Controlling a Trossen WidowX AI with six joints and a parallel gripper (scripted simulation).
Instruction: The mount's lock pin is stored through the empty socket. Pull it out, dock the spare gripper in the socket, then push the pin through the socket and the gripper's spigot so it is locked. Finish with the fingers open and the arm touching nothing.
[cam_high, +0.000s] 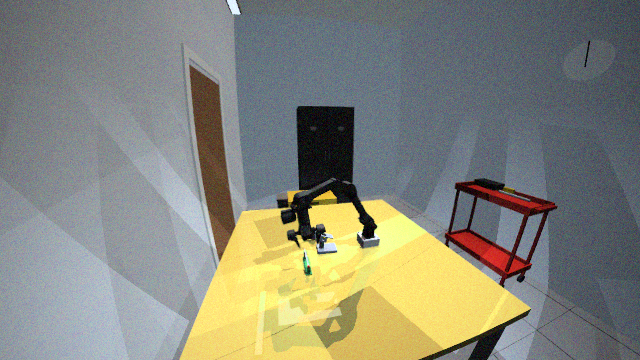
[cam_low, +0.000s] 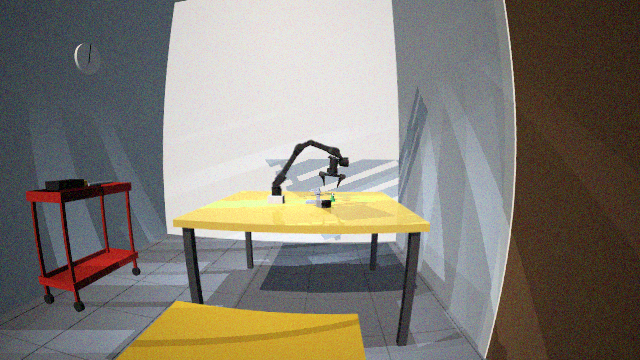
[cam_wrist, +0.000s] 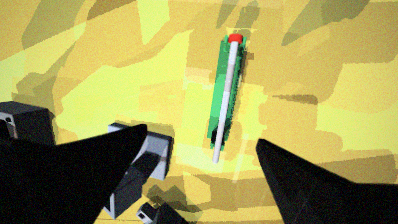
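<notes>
The spare gripper is 240 mm to the right of my gripper tip, 80 mm below it and 70 mm behind it. The rest, counted from my gripper tip: green bracket (80 mm below, 20 mm to the left, 20 mm ahead); mount (110 mm behind, 80 mm to the right, 50 mm below).
</notes>
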